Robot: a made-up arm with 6 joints. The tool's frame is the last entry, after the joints.
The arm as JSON. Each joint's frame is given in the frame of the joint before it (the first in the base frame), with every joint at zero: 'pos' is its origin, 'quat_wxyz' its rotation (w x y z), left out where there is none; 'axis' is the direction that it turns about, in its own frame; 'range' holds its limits. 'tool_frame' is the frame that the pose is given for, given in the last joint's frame.
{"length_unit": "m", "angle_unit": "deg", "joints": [
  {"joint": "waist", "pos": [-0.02, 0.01, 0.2], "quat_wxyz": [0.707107, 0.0, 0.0, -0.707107], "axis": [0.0, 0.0, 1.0], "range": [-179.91, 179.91]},
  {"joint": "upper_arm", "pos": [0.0, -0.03, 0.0], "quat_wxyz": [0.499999, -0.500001, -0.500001, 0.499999], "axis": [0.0, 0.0, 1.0], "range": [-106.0, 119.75]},
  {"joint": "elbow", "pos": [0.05, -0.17, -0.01], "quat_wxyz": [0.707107, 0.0, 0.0, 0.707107], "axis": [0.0, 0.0, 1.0], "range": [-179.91, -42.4]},
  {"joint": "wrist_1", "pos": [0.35, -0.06, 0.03], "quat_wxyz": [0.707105, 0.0, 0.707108, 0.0], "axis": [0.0, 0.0, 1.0], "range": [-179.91, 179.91]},
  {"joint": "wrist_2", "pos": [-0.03, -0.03, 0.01], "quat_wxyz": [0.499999, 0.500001, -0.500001, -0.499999], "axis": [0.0, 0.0, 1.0], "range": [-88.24, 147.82]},
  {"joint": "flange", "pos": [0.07, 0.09, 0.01], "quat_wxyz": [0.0, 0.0, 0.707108, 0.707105], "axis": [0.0, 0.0, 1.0], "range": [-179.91, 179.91]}
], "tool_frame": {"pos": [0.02, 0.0, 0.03], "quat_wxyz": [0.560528, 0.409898, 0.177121, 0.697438]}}
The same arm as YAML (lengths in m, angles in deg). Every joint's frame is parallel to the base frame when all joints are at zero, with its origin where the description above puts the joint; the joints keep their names.
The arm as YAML. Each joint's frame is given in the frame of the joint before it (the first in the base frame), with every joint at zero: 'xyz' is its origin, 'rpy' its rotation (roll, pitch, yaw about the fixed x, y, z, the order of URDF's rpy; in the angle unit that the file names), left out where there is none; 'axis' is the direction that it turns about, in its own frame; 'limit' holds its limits. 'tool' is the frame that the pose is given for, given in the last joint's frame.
units:
  length: m
  angle: deg
joints:
  - name: waist
    type: revolute
    origin:
      xyz: [-0.02, 0.01, 0.2]
    axis: [0.0, 0.0, 1.0]
    limit:
      lower: -179.91
      upper: 179.91
  - name: upper_arm
    type: revolute
    origin:
      xyz: [-0.03, 0.0, 0.0]
    axis: [0.0, 1.0, 0.0]
    limit:
      lower: -106.0
      upper: 119.75
  - name: elbow
    type: revolute
    origin:
      xyz: [0.05, -0.01, 0.17]
    axis: [0.0, 1.0, 0.0]
    limit:
      lower: -179.91
      upper: -42.4
  - name: wrist_1
    type: revolute
    origin:
      xyz: [0.06, 0.03, -0.35]
    axis: [0.0, 0.0, -1.0]
    limit:
      lower: -179.91
      upper: 179.91
  - name: wrist_2
    type: revolute
    origin:
      xyz: [0.03, 0.03, -0.01]
    axis: [0.0, 1.0, 0.0]
    limit:
      lower: -88.24
      upper: 147.82
  - name: flange
    type: revolute
    origin:
      xyz: [0.07, 0.01, -0.09]
    axis: [0.0, 0.0, -1.0]
    limit:
      lower: -179.91
      upper: 179.91
tool:
  origin:
    xyz: [-0.02, 0.0, -0.03]
    rpy: [-130.39, 21.91, 87.8]

